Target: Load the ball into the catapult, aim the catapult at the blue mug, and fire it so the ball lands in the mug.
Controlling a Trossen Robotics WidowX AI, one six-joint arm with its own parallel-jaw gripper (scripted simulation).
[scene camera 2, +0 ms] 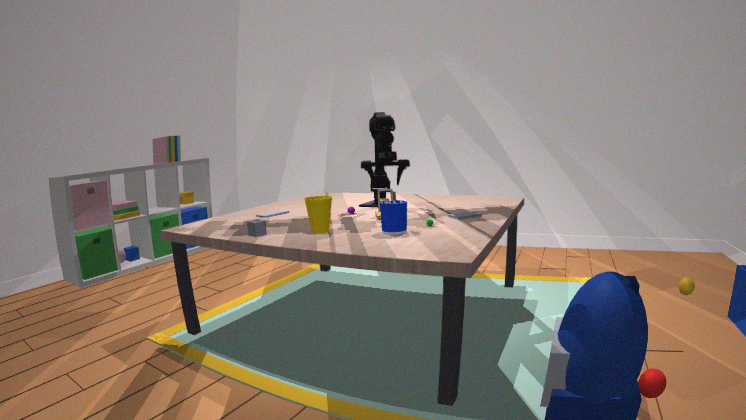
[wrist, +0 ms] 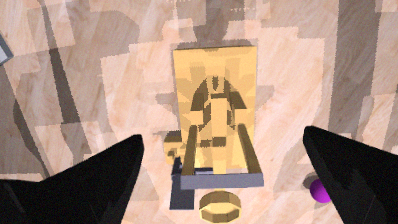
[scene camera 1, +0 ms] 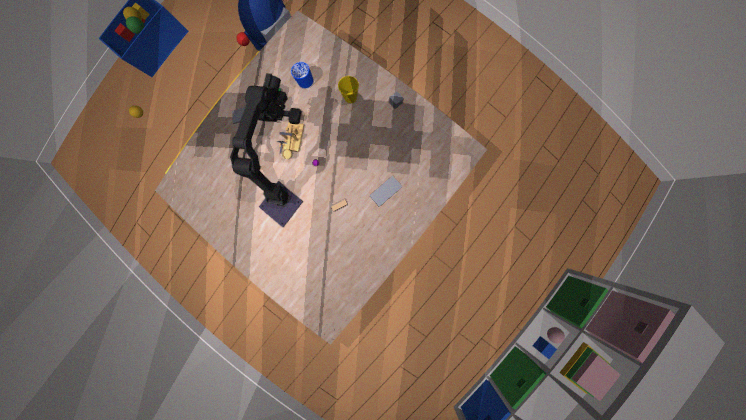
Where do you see a wooden catapult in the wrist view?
At 215, 85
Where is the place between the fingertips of the gripper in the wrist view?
At 222, 138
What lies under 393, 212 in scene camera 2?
A blue mug.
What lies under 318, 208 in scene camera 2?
A yellow mug.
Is the gripper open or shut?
Open.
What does the gripper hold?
Nothing.
